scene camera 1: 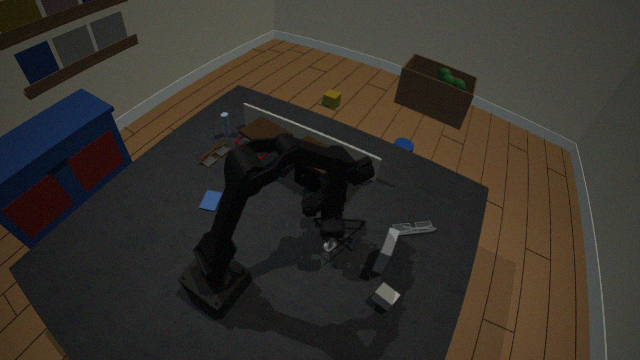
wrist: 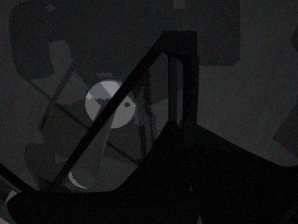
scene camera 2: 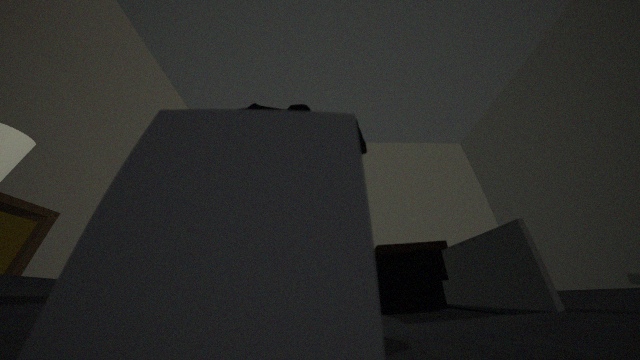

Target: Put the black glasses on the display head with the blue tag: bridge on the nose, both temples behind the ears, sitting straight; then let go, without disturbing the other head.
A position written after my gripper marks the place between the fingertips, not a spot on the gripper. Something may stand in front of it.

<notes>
I see my gripper (scene camera 1: 329, 224).
My gripper is seen too in the wrist view (wrist: 177, 128).
</notes>
